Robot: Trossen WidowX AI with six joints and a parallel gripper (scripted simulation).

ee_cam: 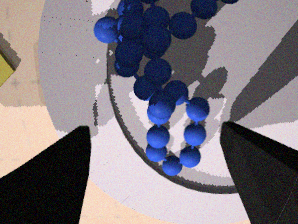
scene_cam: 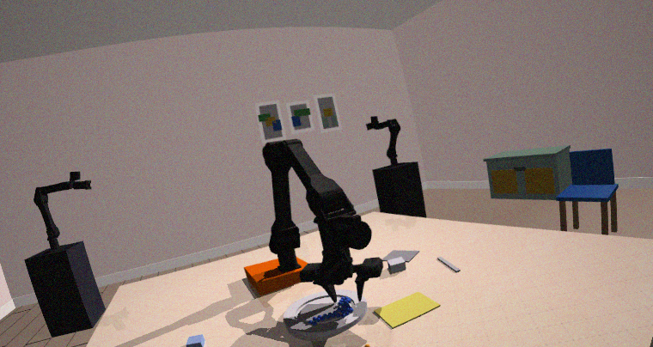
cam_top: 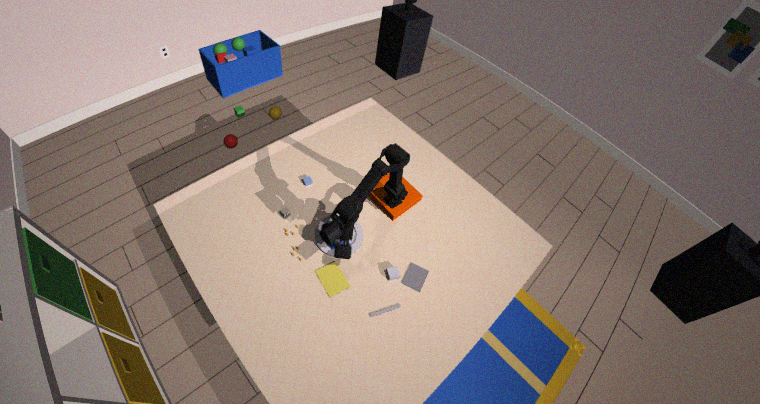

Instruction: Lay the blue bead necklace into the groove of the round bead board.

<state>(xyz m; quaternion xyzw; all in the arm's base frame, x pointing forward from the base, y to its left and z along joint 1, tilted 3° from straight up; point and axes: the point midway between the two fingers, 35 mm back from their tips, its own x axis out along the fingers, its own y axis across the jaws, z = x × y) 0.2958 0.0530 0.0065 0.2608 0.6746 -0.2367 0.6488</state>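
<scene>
The round bead board lies 10 mm behind my gripper tip, 60 mm to the right of it and 10 mm below it. Round my gripper tip: yellow sheet: 110 mm ahead, 90 mm to the left, 10 mm below; then small grey block: 90 mm behind, 210 mm to the left; then pale cube: 120 mm ahead, 270 mm to the right.
</scene>
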